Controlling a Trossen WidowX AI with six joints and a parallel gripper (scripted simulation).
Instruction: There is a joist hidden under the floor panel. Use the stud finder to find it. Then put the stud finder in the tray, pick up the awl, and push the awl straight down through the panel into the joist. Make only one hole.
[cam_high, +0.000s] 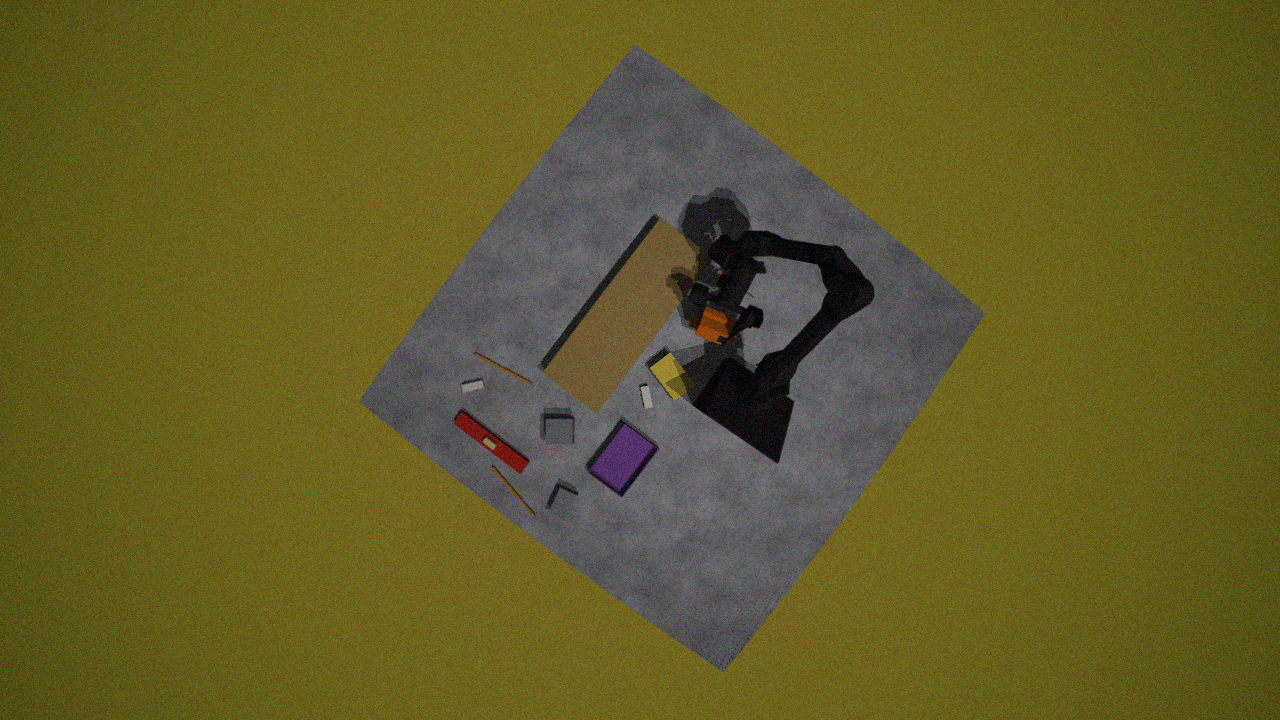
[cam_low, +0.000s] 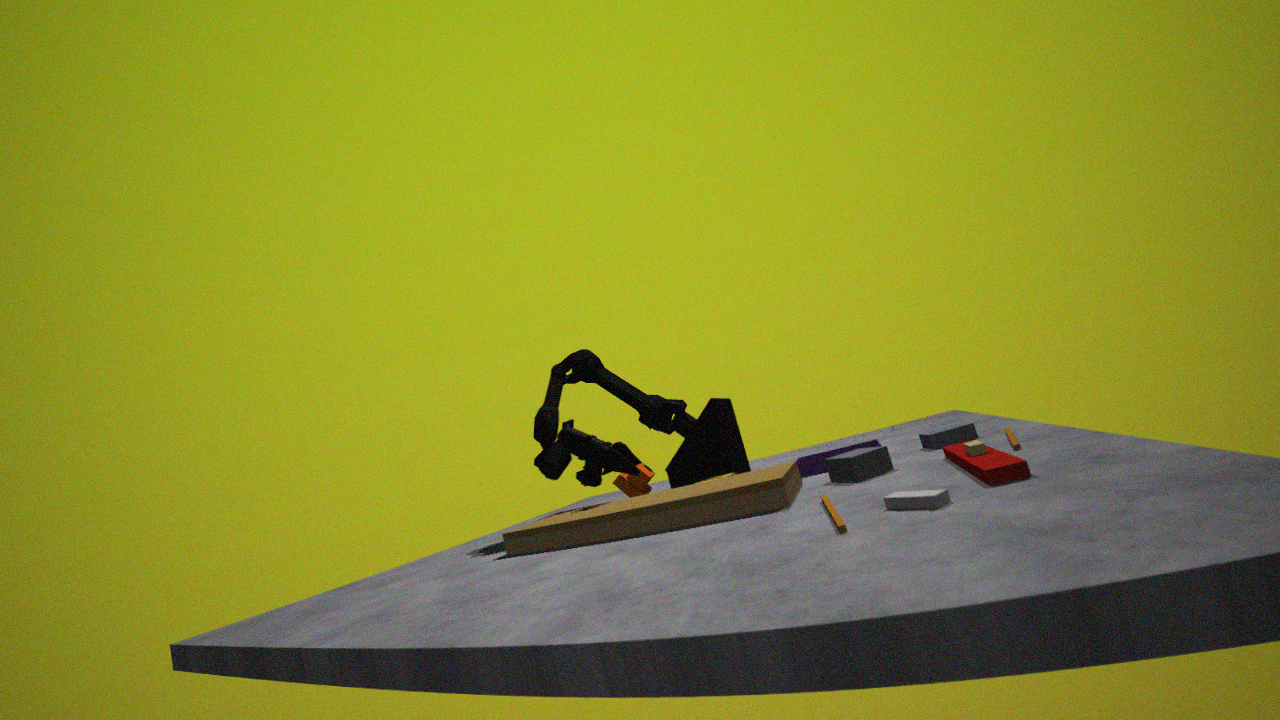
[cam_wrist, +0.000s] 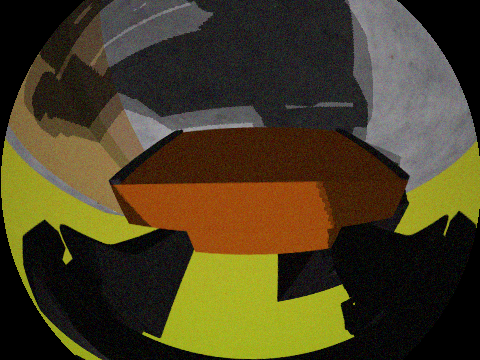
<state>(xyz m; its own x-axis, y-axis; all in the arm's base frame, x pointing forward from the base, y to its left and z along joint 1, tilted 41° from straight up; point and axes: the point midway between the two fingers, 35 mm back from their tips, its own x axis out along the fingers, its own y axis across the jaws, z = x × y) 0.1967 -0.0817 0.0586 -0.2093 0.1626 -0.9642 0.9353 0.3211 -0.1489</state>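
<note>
The orange stud finder lies 10 mm to the right of my gripper tip, 10 mm below it and 10 mm behind it. Also, from my gripper tip: awl: 160 mm to the right, 70 mm below, 20 mm ahead; then yellow block: 150 mm to the left, 60 mm below; then purple tray: 410 mm to the left, 70 mm below, 60 mm behind.
</note>
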